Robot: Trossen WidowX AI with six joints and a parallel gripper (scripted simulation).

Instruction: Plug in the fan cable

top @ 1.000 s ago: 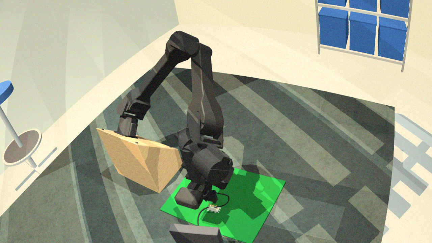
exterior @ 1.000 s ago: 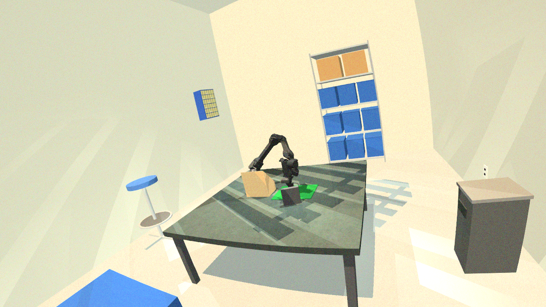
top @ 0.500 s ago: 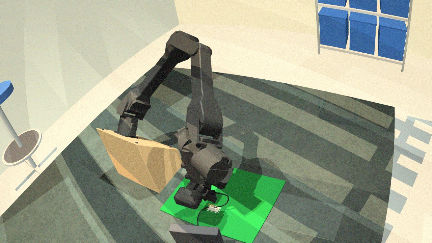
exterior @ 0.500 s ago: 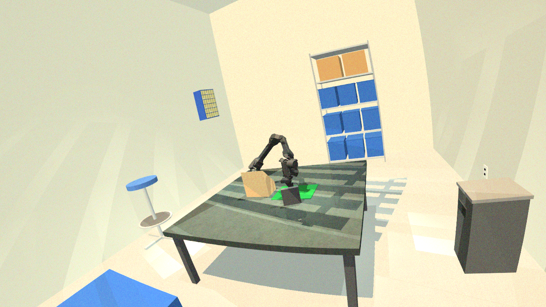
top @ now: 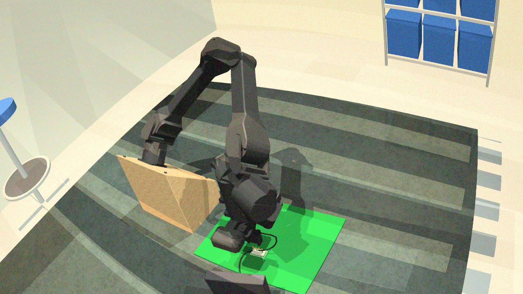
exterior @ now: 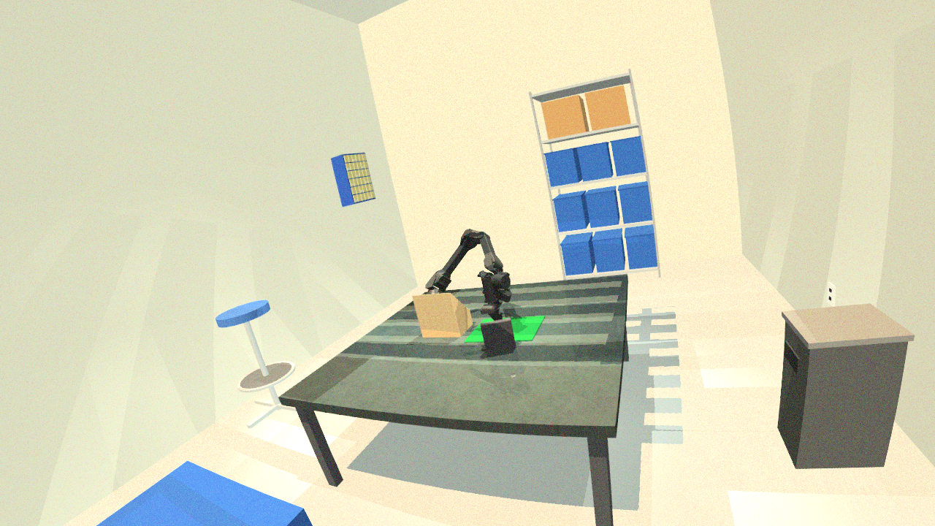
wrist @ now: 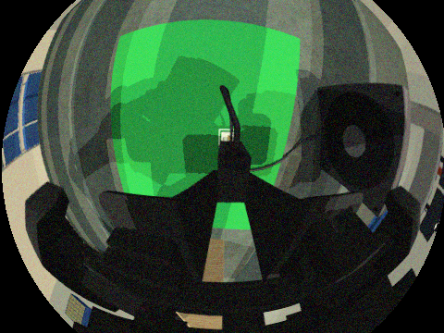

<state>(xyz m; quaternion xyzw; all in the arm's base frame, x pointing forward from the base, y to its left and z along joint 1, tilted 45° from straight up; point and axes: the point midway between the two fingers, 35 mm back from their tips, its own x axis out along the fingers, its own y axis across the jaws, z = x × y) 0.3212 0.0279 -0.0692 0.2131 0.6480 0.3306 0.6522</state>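
The fan plug is 10 mm ahead of my gripper tip and 10 mm above it. From my gripper tip the other things lie so: dark fan (60 mm ahead, 120 mm to the right); green board (10 mm ahead, 50 mm to the left, 80 mm below); white four-pin header (10 mm ahead, 60 mm below).
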